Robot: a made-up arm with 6 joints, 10 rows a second.
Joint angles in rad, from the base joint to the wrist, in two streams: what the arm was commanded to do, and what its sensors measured. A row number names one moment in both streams.
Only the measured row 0 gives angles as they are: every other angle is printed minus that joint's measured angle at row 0.
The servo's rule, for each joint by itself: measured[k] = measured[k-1] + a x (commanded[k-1-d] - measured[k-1]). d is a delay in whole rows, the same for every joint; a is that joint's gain. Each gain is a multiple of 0.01, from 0.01 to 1. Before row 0 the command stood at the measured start. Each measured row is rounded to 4 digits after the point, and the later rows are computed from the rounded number. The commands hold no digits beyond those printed.
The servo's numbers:
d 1
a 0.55 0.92 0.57 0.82 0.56 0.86
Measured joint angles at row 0:
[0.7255, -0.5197, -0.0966, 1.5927, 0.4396, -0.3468]
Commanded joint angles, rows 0 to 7:
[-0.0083, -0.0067, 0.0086, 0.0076, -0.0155, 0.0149]
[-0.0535, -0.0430, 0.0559, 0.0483, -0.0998, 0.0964]
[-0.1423, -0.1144, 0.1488, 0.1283, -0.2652, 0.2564]
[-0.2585, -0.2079, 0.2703, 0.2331, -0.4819, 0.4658]
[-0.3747, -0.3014, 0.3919, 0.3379, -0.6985, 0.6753]
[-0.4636, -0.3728, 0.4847, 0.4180, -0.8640, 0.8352]
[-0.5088, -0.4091, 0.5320, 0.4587, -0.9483, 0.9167]
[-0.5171, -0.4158, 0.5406, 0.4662, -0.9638, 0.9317]
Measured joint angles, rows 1 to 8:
[0.0000, 0.0000, 0.0000, 0.0000, 0.0000, 0.0000]
[-0.0046, -0.0062, 0.0049, 0.0062, -0.0087, 0.0128]
[-0.0315, -0.0401, 0.0340, 0.0407, -0.0597, 0.0847]
[-0.0924, -0.1085, 0.0994, 0.1125, -0.1748, 0.2324]
[-0.1838, -0.1999, 0.1968, 0.2114, -0.3468, 0.4331]
[-0.2888, -0.2933, 0.3080, 0.3151, -0.5438, 0.6414]
[-0.3849, -0.3664, 0.4087, 0.3995, -0.7231, 0.8081]
[-0.4530, -0.4057, 0.4790, 0.4480, -0.8492, 0.9015]

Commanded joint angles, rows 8 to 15:
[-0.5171, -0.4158, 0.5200, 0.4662, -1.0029, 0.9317]
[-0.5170, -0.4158, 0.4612, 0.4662, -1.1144, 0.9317]
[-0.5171, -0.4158, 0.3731, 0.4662, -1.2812, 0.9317]
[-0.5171, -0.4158, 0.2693, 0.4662, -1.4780, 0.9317]
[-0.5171, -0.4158, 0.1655, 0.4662, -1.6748, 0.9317]
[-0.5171, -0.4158, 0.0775, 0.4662, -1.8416, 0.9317]
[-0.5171, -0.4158, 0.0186, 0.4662, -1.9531, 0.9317]
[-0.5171, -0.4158, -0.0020, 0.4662, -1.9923, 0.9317]
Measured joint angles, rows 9 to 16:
[-0.4883, -0.4150, 0.5141, 0.4629, -0.9134, 0.9275]
[-0.5041, -0.4157, 0.5175, 0.4656, -0.9635, 0.9311]
[-0.5112, -0.4158, 0.4854, 0.4661, -1.0480, 0.9316]
[-0.5144, -0.4158, 0.4214, 0.4662, -1.1786, 0.9317]
[-0.5159, -0.4158, 0.3347, 0.4662, -1.3463, 0.9317]
[-0.5166, -0.4158, 0.2383, 0.4662, -1.5303, 0.9317]
[-0.5169, -0.4158, 0.1466, 0.4662, -1.7046, 0.9317]
[-0.5170, -0.4158, 0.0736, 0.4662, -1.8438, 0.9317]

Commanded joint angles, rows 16 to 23:
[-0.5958, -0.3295, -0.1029, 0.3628, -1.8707, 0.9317]
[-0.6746, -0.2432, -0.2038, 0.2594, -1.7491, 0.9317]
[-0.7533, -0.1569, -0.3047, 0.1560, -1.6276, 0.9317]
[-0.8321, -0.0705, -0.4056, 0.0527, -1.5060, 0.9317]
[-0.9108, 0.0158, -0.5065, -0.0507, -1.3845, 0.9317]
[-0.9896, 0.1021, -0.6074, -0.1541, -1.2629, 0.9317]
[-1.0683, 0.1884, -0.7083, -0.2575, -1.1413, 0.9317]
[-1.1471, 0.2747, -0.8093, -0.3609, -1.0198, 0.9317]
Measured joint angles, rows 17 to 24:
[-0.5171, -0.4158, 0.0305, 0.4662, -1.9270, 0.9317]
[-0.5604, -0.3364, -0.0455, 0.3814, -1.8955, 0.9317]
[-0.6232, -0.2507, -0.1357, 0.2814, -1.8135, 0.9317]
[-0.6948, -0.1644, -0.2320, 0.1786, -1.7094, 0.9317]
[-0.7703, -0.0780, -0.3310, 0.0754, -1.5955, 0.9317]
[-0.8476, 0.0083, -0.4310, -0.0280, -1.4773, 0.9317]
[-0.9257, 0.0946, -0.5315, -0.1314, -1.3572, 0.9317]
[-1.0041, 0.1809, -0.6323, -0.2348, -1.2363, 0.9317]

